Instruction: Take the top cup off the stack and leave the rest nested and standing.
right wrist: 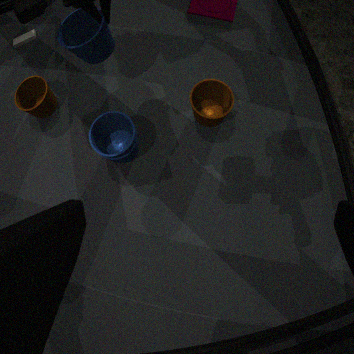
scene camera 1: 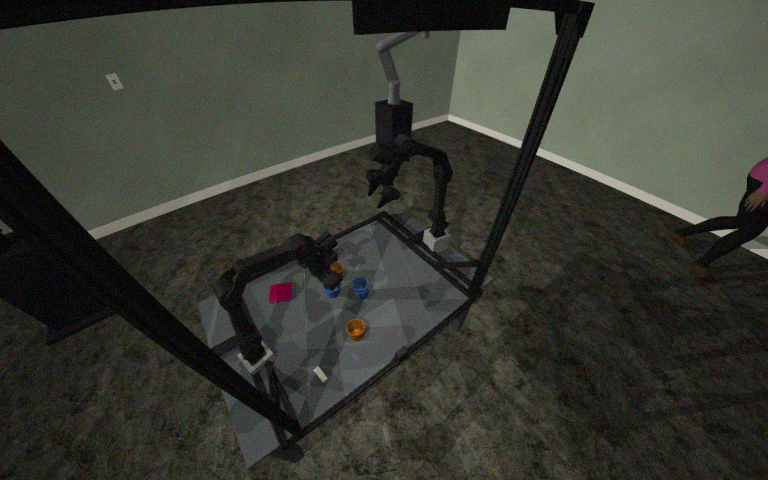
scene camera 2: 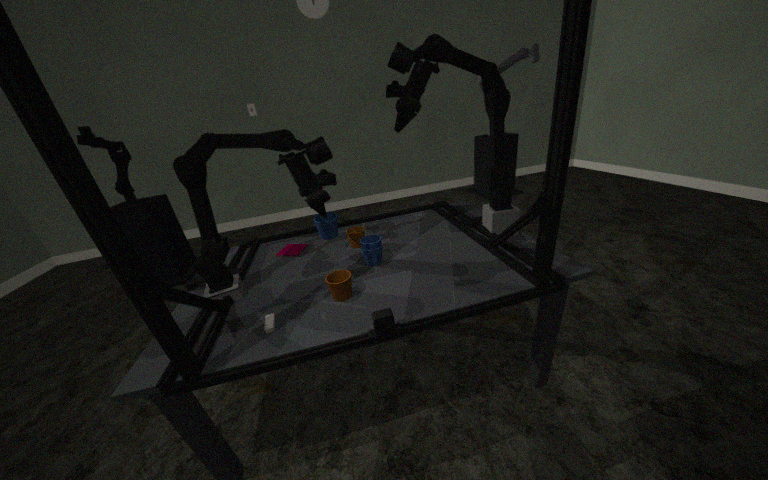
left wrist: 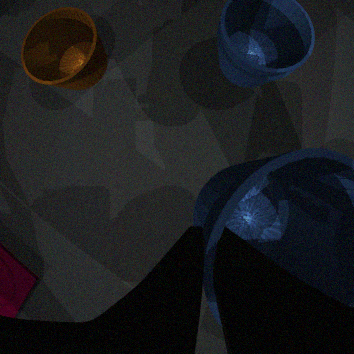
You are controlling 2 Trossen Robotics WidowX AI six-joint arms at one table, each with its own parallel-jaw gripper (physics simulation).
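Frame: origin at the left arm's base, x left, y back, z up, level; millimetres.
Where they show: left gripper, fingertip midpoint: [right wrist: 104, 22] [scene camera 2: 325, 216] [left wrist: 205, 237]; right gripper, fingertip midpoint: [right wrist: 215, 214] [scene camera 1: 373, 202] [scene camera 2: 396, 131]; left arm's base, origin of the base link: [scene camera 1: 255, 354] [scene camera 2: 221, 285]; right arm's base, origin of the base link: [scene camera 1: 437, 232] [scene camera 2: 500, 207].
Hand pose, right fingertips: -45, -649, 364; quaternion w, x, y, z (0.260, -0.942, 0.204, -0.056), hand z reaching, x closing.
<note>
Each offset is from my right fingertips to the centre of the thing, as dx, dy, dz.
My left gripper [scene camera 1: 332, 280] [scene camera 2: 319, 209] [left wrist: 205, 237] is shut on the rim wall of a blue cup {-35, +293, -241} [scene camera 1: 333, 290] [scene camera 2: 327, 227] [left wrist: 281, 211] [right wrist: 86, 35]. It holds the cup upright and low over the table, clear of the stack. I cannot tell whether the cup touches the table. The blue stack {-62, +165, -349} [scene camera 1: 360, 287] [scene camera 2: 372, 249] [left wrist: 265, 42] [right wrist: 112, 135] stands upright and nested a short way off. My right gripper [scene camera 1: 383, 192] [scene camera 2: 398, 125] is open and empty, high above the table's far side.
One orange cup {+107, +163, -372} [scene camera 1: 336, 267] [scene camera 2: 355, 235] [left wrist: 60, 47] [right wrist: 211, 101] stands just behind the stack. Another orange cup {-181, +321, -372} [scene camera 1: 355, 329] [scene camera 2: 338, 284] [right wrist: 33, 95] stands nearer the front. A magenta pad {+244, +406, -402} [scene camera 1: 280, 291] [scene camera 2: 293, 250] [left wrist: 12, 284] [right wrist: 212, 8] and a white block {-187, +527, -400} [scene camera 1: 320, 373] [scene camera 2: 269, 322] [right wrist: 24, 36] lie on the table.
</note>
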